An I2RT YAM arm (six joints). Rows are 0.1 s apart.
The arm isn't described. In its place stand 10 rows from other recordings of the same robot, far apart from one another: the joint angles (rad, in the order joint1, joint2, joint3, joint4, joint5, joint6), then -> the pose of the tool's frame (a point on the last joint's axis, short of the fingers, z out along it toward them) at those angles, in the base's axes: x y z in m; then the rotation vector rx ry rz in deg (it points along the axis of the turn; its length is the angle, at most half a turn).
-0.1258, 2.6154, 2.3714, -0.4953, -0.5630, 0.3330 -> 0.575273, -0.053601, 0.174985, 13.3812, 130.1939, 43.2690
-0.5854, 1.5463, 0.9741, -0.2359, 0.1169, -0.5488 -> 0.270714, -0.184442, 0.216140, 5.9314, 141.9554, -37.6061
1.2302, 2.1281, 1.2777, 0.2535, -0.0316, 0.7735 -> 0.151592, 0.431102, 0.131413, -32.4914, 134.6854, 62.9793
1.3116, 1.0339, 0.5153, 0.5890, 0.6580, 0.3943 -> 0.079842, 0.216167, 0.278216, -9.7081, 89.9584, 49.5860
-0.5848, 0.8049, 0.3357, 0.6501, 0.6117, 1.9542 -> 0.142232, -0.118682, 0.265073, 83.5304, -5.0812, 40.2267
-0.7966, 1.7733, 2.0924, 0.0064, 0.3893, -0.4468 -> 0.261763, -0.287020, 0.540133, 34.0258, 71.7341, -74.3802
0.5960, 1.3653, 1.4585, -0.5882, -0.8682, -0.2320 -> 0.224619, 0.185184, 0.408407, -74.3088, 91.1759, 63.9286
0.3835, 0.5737, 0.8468, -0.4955, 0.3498, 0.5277 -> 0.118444, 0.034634, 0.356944, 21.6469, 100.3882, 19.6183
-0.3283, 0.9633, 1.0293, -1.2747, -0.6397, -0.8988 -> 0.145192, -0.027005, 0.310384, -47.8020, 132.6785, 23.2851
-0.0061, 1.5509, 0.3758, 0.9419, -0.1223, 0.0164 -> 0.270942, 0.002691, 0.149242, -3.8333, 103.2771, 6.7403
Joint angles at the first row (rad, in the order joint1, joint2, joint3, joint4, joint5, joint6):
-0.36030 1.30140 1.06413 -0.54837 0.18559 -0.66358
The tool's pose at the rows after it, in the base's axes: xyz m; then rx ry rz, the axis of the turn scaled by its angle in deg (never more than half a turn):
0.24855, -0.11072, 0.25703, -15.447, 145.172, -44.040
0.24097, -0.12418, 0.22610, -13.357, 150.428, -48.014
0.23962, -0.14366, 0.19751, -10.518, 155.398, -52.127
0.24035, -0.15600, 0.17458, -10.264, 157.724, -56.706
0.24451, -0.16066, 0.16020, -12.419, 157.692, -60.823
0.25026, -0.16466, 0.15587, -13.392, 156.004, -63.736
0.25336, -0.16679, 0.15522, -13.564, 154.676, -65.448
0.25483, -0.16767, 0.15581, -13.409, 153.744, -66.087
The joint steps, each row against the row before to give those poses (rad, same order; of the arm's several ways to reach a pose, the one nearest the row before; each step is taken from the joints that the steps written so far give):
-0.02596 0.00153 -0.11786 0.05148 0.06790 -0.03014
-0.04918 0.03738 -0.08243 0.06030 0.05914 -0.02630
-0.05838 0.08582 -0.03966 0.07588 0.05874 -0.02672
-0.03054 0.07401 -0.03471 0.09919 0.05454 -0.04084
-0.00227 0.05266 -0.02328 0.09616 0.04007 -0.04767
0.00000 0.03129 -0.00192 0.07287 0.01793 -0.03090
0.00001 0.01218 0.00001 0.04041 0.00914 -0.01486
0.00001 0.00269 0.00001 0.01985 0.00078 -0.00420

